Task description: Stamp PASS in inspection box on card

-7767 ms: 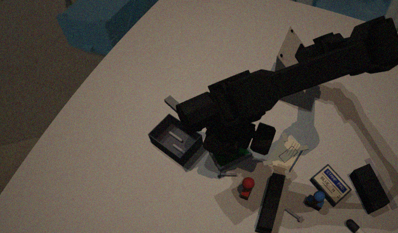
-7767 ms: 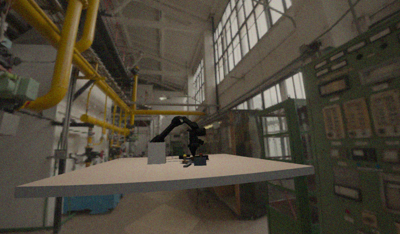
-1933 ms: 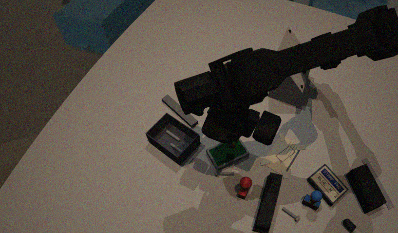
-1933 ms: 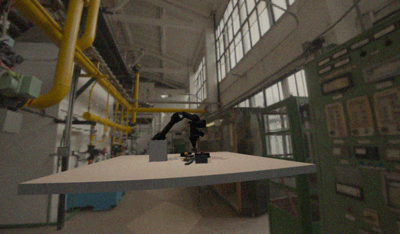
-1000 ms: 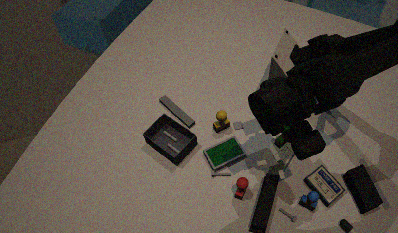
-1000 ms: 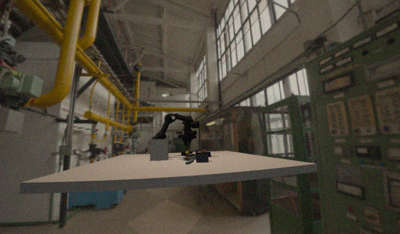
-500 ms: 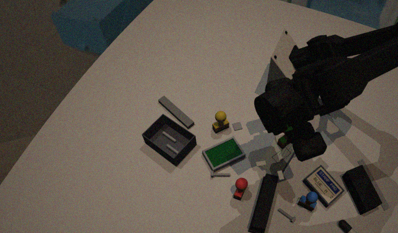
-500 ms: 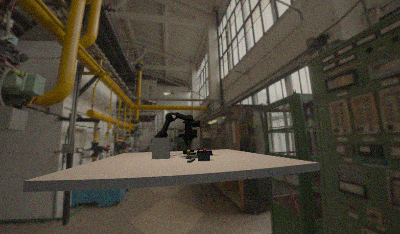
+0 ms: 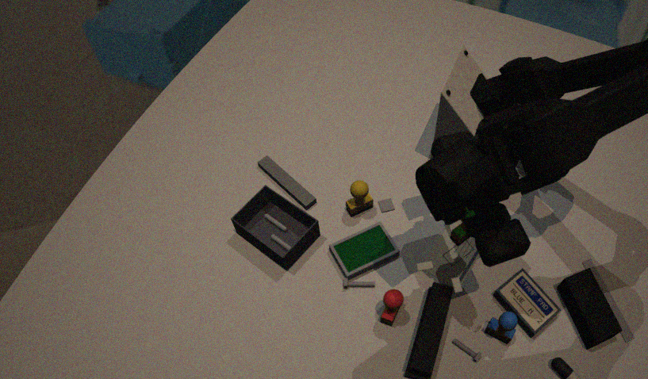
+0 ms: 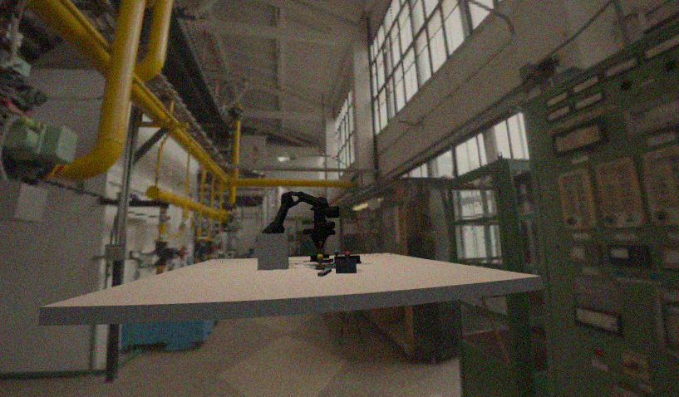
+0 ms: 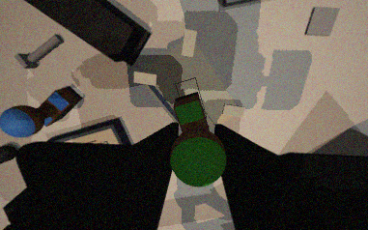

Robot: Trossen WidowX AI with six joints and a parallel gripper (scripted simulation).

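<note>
Now: gripper tip 80 mm above the pale card. The rest, counted from my gripper tip: red-knobbed stamp 130 mm ahead, 50 mm to the right, 60 mm below; green-knobbed stamp right at my gripper tip; labelled stamp-pad tin 40 mm ahead, 130 mm to the left, 70 mm below.
</note>
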